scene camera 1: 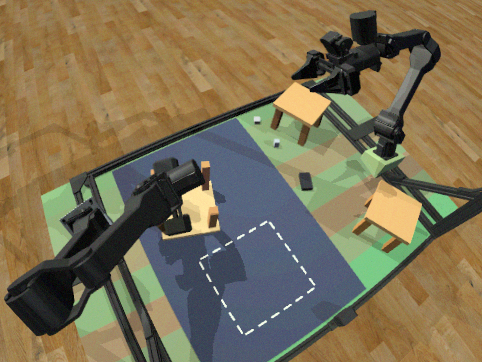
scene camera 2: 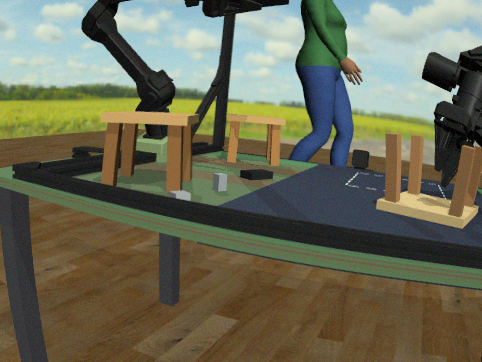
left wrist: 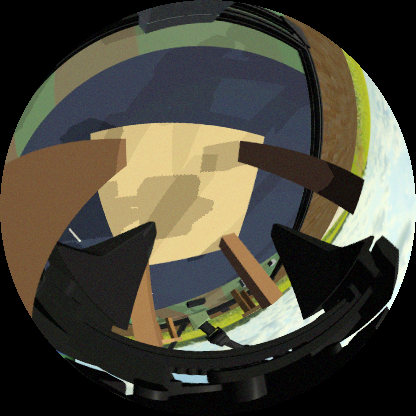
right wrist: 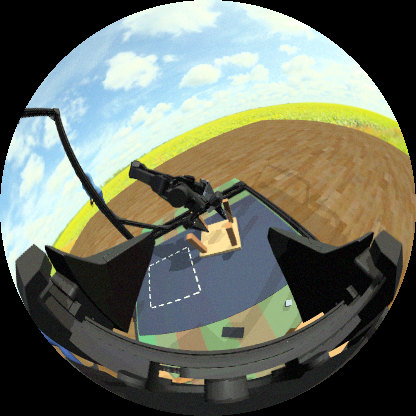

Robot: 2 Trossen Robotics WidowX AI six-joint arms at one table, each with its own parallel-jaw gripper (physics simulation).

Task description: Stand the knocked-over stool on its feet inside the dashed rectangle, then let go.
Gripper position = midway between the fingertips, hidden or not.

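The left gripper point(scene camera 2: 440, 178), point(scene camera 1: 181, 198), point(left wrist: 216, 229) and point(right wrist: 216, 225) is open and touches a stool point(scene camera 2: 412, 203), point(scene camera 1: 199, 203), point(left wrist: 194, 181) and point(right wrist: 223, 236). The right gripper point(scene camera 1: 300, 83) and point(right wrist: 211, 236) is open too, and the right gripper holds nothing.
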